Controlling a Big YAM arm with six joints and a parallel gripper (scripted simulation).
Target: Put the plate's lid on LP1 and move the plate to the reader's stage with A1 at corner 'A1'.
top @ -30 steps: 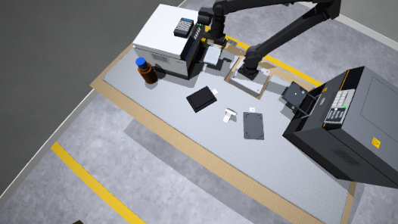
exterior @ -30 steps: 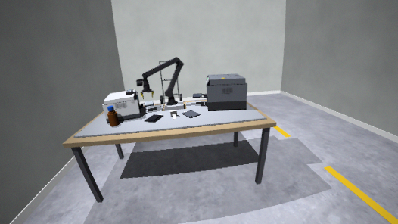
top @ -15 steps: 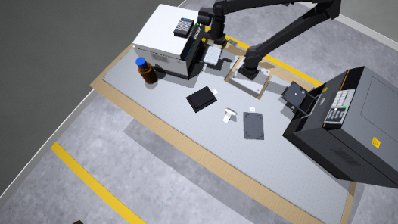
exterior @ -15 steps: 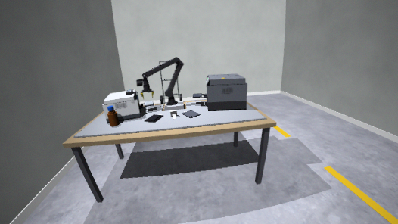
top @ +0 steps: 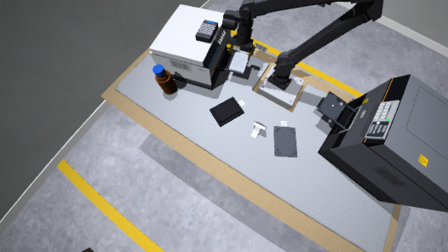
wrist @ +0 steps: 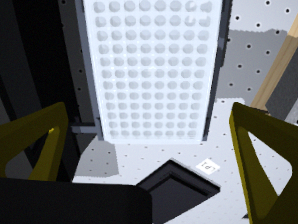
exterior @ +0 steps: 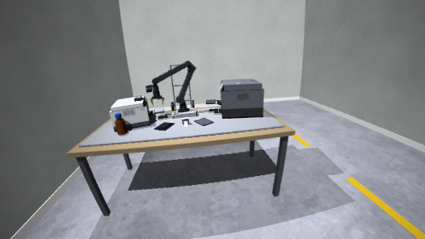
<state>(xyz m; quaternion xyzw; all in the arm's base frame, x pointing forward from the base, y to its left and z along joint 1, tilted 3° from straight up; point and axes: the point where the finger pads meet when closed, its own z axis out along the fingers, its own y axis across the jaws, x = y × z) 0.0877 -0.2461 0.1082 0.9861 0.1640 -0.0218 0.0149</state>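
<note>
My gripper is now 5 cm above the white well plate. The rest, counted from my hand: black bench pad (26 cm ahead, 12 cm to the left, 14 cm below); then brown capped bottle (36 cm ahead, 25 cm to the right, 3 cm below); then glossy lid (26 cm ahead, 12 cm to the left, 13 cm below).
</note>
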